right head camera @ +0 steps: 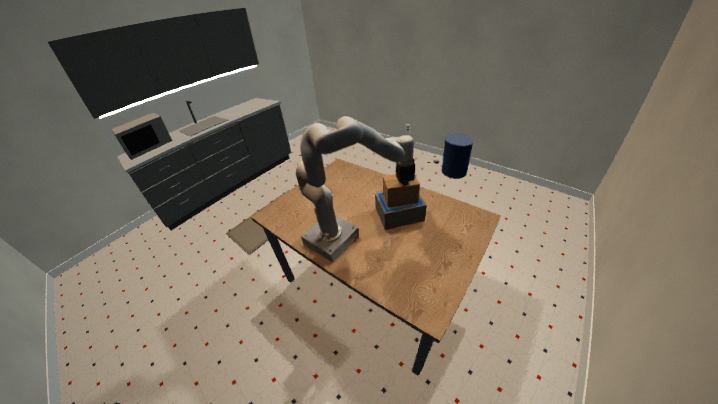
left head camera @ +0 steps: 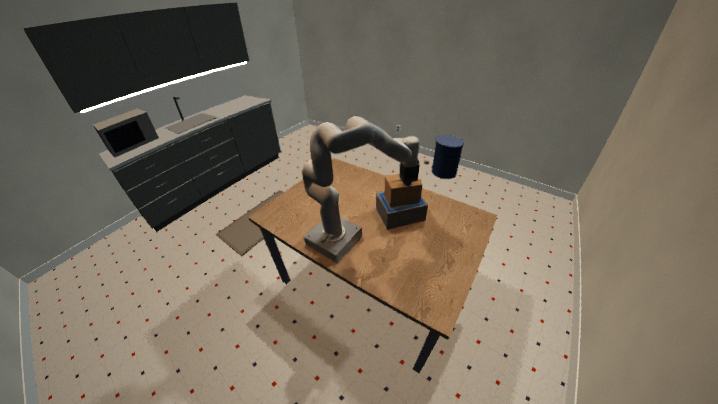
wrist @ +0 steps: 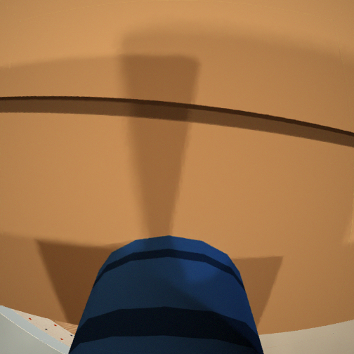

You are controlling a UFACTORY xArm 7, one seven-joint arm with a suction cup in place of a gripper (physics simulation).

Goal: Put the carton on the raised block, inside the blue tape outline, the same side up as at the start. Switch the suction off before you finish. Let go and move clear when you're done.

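Frame: origin at the arm's base, x ahead, y left, z up, level; centimetres.
Seen in the pictures: hand, tool point: [right head camera: 405,185] [left head camera: 407,185]; arm's base, link origin: [right head camera: 330,233] [left head camera: 333,233].
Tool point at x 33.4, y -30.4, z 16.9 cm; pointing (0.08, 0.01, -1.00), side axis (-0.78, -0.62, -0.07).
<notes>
Pixels of each thing's top centre, then the offset from my tool point to it. "*": a spot on its surface instead. Level surfaces: height alone.
- brown carton, top centre: [right head camera: 400,179] [left head camera: 403,180] dx +2.6, dy +3.3, dz +1.2 cm
- dark grey raised block, top centre: [right head camera: 400,198] [left head camera: 401,199] dx +1.8, dy +3.3, dz -11.7 cm
- blue tape outline, surface spot: [right head camera: 405,207] [left head camera: 407,207] * dx -4.3, dy -2.1, dz -11.7 cm
- wooden table, surface height: dz -23.7 cm
The brown carton [left head camera: 403,194] [right head camera: 400,194] [wrist: 260,190] sits upright and level on the dark grey raised block [left head camera: 407,217] [right head camera: 404,218], with no gap visible under it. The blue tape outline [left head camera: 406,207] [right head camera: 405,207] shows along the carton's front and left; its far part is hidden behind the carton. My suction cup [left head camera: 409,182] [right head camera: 405,182] [wrist: 169,240] touches the carton's top face and appears shut on it. In the wrist view the top face fills most of the picture, with a dark seam running across it beyond the blue cup.
The block stands on the wooden table [left head camera: 451,246] [right head camera: 451,246], to the right of my arm's base [left head camera: 333,241] [right head camera: 330,241]. A blue barrel [left head camera: 446,156] [right head camera: 456,156] stands on the floor behind the table. A kitchen counter [left head camera: 200,160] [right head camera: 210,163] is at the left.
</notes>
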